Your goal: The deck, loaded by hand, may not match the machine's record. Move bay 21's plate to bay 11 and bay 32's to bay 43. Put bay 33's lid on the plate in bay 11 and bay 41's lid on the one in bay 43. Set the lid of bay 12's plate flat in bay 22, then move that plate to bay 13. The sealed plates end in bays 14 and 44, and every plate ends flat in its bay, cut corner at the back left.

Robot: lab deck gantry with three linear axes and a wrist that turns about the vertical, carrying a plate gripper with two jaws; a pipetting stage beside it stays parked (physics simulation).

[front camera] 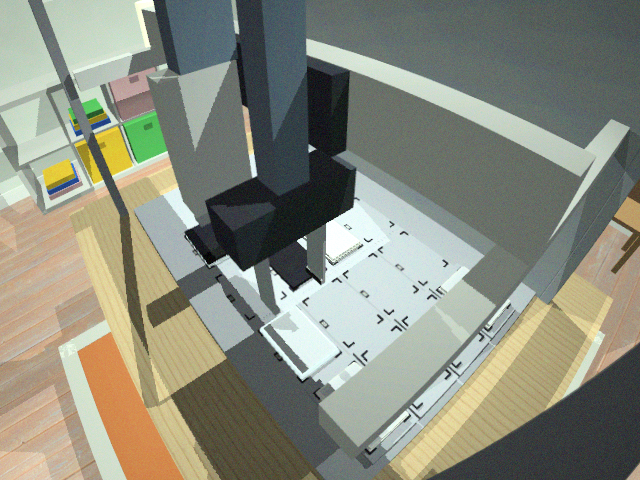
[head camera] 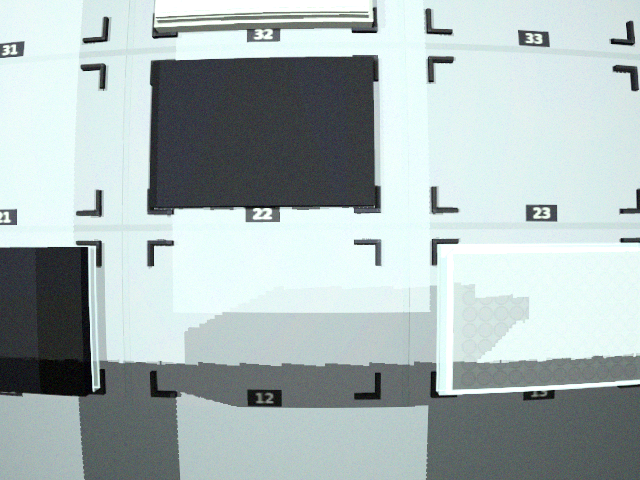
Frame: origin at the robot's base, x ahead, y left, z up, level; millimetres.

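Where they show: gripper, fingertip midpoint: [front camera: 293, 291]; robot's base at its link origin: [front camera: 185, 236].
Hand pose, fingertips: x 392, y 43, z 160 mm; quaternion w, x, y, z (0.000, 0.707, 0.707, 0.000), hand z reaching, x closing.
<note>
Things, the pixels of their top centre, and the offset from my fingertips.
- black lid at its top centre: [head camera: 260, 130] [front camera: 291, 259] 164 mm back, 107 mm left, 152 mm down
- clear plate with round wells, top centre: [head camera: 554, 320] [front camera: 298, 338] 0 mm ahead, 0 mm left, 146 mm down
- black-topped plate at its top centre: [front camera: 211, 237] 328 mm back, 0 mm left, 144 mm down
- white plate at its top centre: [front camera: 328, 234] 164 mm back, 214 mm left, 146 mm down
My gripper [front camera: 293, 295] is open, its two jaws apart with nothing between them, over the front part of the deck around bay 12. A black lid [front camera: 290, 266] [head camera: 263, 131] lies flat in bay 22. A clear plate with round wells [front camera: 299, 341] [head camera: 547, 320] sits in bay 13. A black-topped plate [front camera: 204, 245] [head camera: 41, 320] sits in bay 11, a thin clear edge showing at its right side. A white plate [front camera: 338, 240] [head camera: 263, 10] sits in bay 32, partly cut off in the head view. Bay 41 is hidden in the front view.
A long grey beam [front camera: 408, 351] crosses the right side of the deck and partly covers pale items [front camera: 343, 376] [front camera: 454, 279] there. The parked grey stage [front camera: 206, 139] stands behind the gripper at the left. A tall grey wall [front camera: 413, 139] bounds the back.
</note>
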